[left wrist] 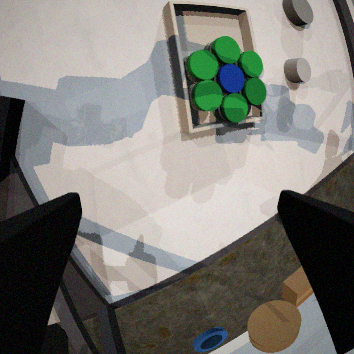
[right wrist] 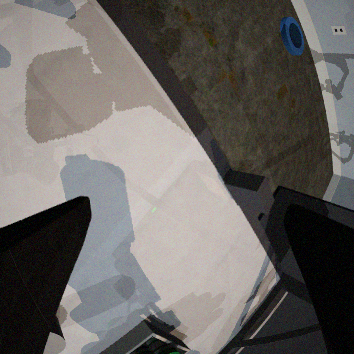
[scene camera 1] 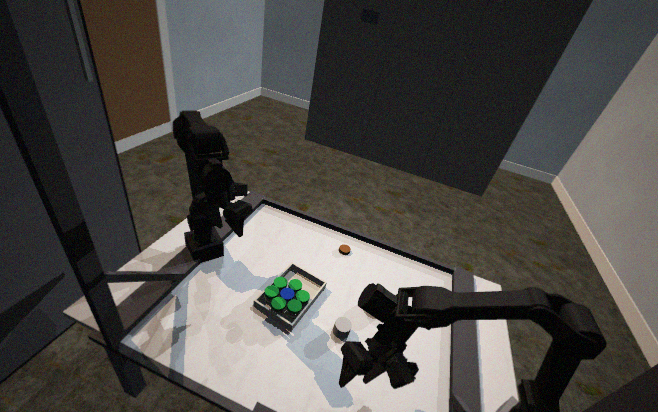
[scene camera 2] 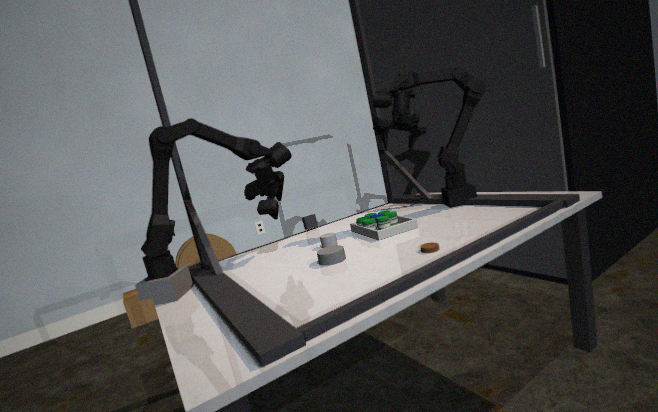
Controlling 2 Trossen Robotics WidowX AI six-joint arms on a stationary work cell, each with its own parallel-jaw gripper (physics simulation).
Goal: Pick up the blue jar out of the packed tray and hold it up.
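Pixels of known places: left gripper, fingertip midpoint: (left wrist: 182, 202) (scene camera 1: 230, 231) (scene camera 2: 398, 151); right gripper, fingertip midpoint: (right wrist: 191, 211) (scene camera 1: 352, 383) (scene camera 2: 278, 209); left arm's base, origin of the base link: (scene camera 1: 203, 237) (scene camera 2: 457, 187); right arm's base, origin of the base link: (scene camera 2: 162, 274).
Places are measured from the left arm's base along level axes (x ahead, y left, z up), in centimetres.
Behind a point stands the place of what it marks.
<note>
The blue jar (scene camera 1: 287, 293) @(x 31.9, y 15.1, z -1.5 cm) (scene camera 2: 376, 216) @(x 31.8, y 16.3, z -1.5 cm) (left wrist: 231, 78) @(x 31.7, y 15.0, z -1.5 cm) stands in the middle of several green-lidded jars (scene camera 1: 295, 284) @(x 29.9, y 19.0, z -1.5 cm) (left wrist: 207, 95) @(x 28.7, y 11.2, z -1.5 cm), packed close around it in the shallow tray (scene camera 1: 309, 275) @(x 27.1, y 26.4, z -4.0 cm) (scene camera 2: 365, 231) @(x 36.3, y 22.3, z -4.4 cm) (left wrist: 173, 40) @(x 22.7, y 17.8, z -3.9 cm). My left gripper (scene camera 1: 230, 227) @(x 19.3, y 2.3, z 17.7 cm) (left wrist: 182, 202) @(x 19.3, y 2.3, z 17.7 cm) is open and empty, up near its own base and apart from the tray; the tray shows beyond its fingertips in the left wrist view. My right gripper (scene camera 1: 370, 385) (right wrist: 191, 211) @(x 64.9, y 12.6, z 6.9 cm) is open and empty above the table, to the lower right of the tray in scene camera 1. The blue jar does not show in the right wrist view.
A small grey cylinder (scene camera 1: 342, 327) @(x 48.9, y 24.1, z -2.5 cm) (scene camera 2: 328, 240) @(x 47.9, y 27.5, z -3.7 cm) (left wrist: 297, 70) @(x 46.3, y 23.7, z -2.5 cm) stands beside the tray. A wider grey cylinder (scene camera 2: 331, 255) @(x 45.8, y 44.1, z -3.5 cm) (left wrist: 298, 11) @(x 45.0, y 38.2, z -3.0 cm) stands near it. An orange-brown disc (scene camera 1: 344, 248) @(x 20.9, y 46.5, z -4.9 cm) (scene camera 2: 430, 247) @(x 21.1, y 48.5, z -4.8 cm) lies near the dark table edge. Part of the tray's corner shows low in the right wrist view.
</note>
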